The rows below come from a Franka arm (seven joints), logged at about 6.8 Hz.
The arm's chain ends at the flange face. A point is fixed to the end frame.
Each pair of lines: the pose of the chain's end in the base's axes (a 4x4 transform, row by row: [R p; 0 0 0 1], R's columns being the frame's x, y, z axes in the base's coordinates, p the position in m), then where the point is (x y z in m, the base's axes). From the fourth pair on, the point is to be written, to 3 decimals.
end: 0.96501, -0.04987, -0.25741, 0.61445; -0.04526, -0.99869, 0.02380, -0.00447; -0.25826, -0.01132, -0.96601, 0.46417; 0, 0, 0, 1
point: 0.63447 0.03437 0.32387
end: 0.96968, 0.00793, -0.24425, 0.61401; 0.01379, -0.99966, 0.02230, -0.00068; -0.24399, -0.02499, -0.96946, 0.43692; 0, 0, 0, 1
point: 0.63381 0.04118 0.29746
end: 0.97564, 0.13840, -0.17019, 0.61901; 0.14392, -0.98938, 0.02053, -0.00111; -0.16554, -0.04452, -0.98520, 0.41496; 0, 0, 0, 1
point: 0.64387 0.04712 0.27840
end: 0.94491, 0.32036, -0.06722, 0.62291; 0.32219, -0.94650, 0.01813, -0.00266; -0.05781, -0.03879, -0.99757, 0.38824; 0, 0, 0, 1
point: 0.653 0.053 0.256
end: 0.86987, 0.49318, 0.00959, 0.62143; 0.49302, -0.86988, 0.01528, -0.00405; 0.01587, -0.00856, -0.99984, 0.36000; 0, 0, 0, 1
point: 0.651 0.058 0.230
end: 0.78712, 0.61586, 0.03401, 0.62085; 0.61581, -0.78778, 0.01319, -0.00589; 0.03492, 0.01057, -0.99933, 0.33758; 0, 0, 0, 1
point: 0.644 0.059 0.208
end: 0.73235, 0.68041, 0.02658, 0.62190; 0.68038, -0.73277, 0.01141, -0.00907; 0.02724, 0.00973, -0.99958, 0.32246; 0, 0, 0, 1
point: 0.639 0.057 0.192
